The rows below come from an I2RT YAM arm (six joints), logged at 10 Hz.
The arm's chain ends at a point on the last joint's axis. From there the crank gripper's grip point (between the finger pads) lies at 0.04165 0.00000 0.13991 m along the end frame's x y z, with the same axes.
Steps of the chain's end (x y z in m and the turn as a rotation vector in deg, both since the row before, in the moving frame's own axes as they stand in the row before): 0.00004 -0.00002 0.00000 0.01 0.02 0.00; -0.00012 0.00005 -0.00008 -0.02 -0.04 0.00; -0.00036 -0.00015 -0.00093 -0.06 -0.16 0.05; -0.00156 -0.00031 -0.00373 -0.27 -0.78 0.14; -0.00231 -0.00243 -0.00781 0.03 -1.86 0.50; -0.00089 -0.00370 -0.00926 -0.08 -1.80 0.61; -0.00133 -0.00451 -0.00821 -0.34 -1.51 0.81
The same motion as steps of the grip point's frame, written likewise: 0.00009 -0.00004 -0.00001 0.01 0.02 0.00; -0.00022 0.00010 -0.00005 -0.02 -0.04 0.00; -0.00075 0.00003 -0.00081 -0.06 -0.16 0.05; -0.00347 0.00045 -0.00318 -0.27 -0.78 0.14; -0.00687 -0.00216 -0.00653 0.03 -1.86 0.50; -0.00531 -0.00308 -0.00802 -0.08 -1.80 0.61; -0.00504 -0.00311 -0.00717 -0.34 -1.51 0.81
